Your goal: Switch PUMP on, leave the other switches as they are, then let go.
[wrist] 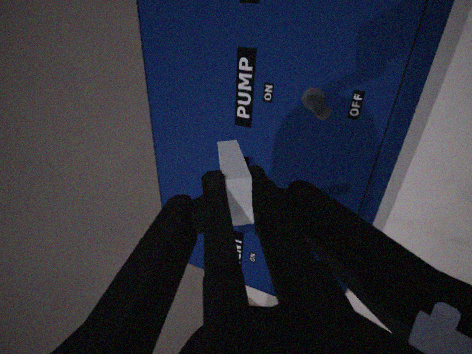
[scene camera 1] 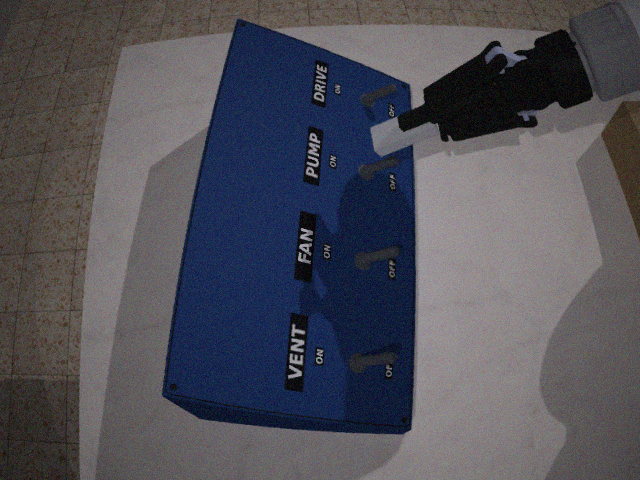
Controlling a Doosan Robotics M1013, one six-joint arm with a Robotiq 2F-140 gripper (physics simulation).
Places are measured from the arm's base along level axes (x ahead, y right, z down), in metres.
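Pixels of known places: gripper, fingertip midpoint: point(wrist: 228, 158) point(scene camera 1: 375, 142).
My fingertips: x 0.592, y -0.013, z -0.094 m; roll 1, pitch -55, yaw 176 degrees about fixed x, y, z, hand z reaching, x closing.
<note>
Ahead of a thing's pixels: the offset from my fingertips to its top centre. Level surfaces: height alone.
The blue switch panel @(dz +0.047 m) point(scene camera 1: 248, 206) point(wrist: 200, 75) carries DRIVE, PUMP, FAN and VENT switches. The grey PUMP lever @(dx -0.018, dy +0.030, dz +0.072 m) point(scene camera 1: 379, 167) point(wrist: 316, 103) leans to its OFF side. The DRIVE lever @(dx -0.029, dy +0.149, dz +0.072 m) point(scene camera 1: 379, 95), FAN lever @(dx -0.007, dy -0.090, dz +0.072 m) point(scene camera 1: 378, 257) and VENT lever @(dx +0.004, dy -0.209, dz +0.072 m) point(scene camera 1: 373, 359) also lean to OFF. My gripper point(scene camera 1: 379, 142) point(wrist: 228, 158) is shut and empty, its pale fingertips together. In the scene view the tips appear between the DRIVE and PUMP levers; in the wrist view they appear apart from the PUMP lever. Their exact height over the panel is unclear. The fingers hide the FAN switch in the wrist view.
The panel rests on a white table @(dz +0.202 m) point(scene camera 1: 480, 248). A brown block-like object point(scene camera 1: 628, 149) shows at the right edge of the scene view. Tiled floor point(scene camera 1: 41, 206) lies beyond the table. The arm's shadow falls across the panel around the PUMP, FAN and VENT levers.
</note>
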